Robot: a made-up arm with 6 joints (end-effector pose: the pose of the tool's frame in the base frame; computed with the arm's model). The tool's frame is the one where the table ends. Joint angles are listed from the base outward.
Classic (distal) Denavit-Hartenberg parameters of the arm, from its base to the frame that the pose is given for. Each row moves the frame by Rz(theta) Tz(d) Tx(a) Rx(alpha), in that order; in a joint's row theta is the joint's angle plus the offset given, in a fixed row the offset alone. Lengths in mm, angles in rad.
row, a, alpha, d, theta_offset
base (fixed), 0, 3.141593, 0, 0
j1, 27, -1.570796, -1.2, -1.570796
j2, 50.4, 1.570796, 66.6, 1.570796
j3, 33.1, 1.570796, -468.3, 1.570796
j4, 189.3, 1.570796, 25.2, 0
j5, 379.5, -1.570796, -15.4, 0
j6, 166.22, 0, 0, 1.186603
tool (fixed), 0, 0, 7.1, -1.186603
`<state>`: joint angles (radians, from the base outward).
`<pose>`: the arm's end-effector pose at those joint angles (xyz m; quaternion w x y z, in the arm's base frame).
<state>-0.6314 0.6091 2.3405 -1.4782 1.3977 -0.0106</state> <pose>0.3773 -0.1050 -0.7608 0.6936 -0.4778 0.1160 0.5265</pose>
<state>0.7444 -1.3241 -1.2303 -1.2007 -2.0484 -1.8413</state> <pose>0.1757 -0.4786 0.4127 0.0942 -0.1652 0.2303 -0.9544</pose>
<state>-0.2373 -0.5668 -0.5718 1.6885 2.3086 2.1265</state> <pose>0.0541 -0.2068 0.4202 0.5075 0.0961 0.7157 -0.4701</pose>
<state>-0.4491 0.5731 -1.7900 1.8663 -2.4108 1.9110</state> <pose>0.3352 -0.2672 -0.1724 0.5943 -0.1829 0.5524 0.5553</pose>
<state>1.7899 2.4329 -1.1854 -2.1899 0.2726 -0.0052</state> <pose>0.8885 -0.0512 -0.6439 0.5954 -0.7866 -0.0479 0.1565</pose>
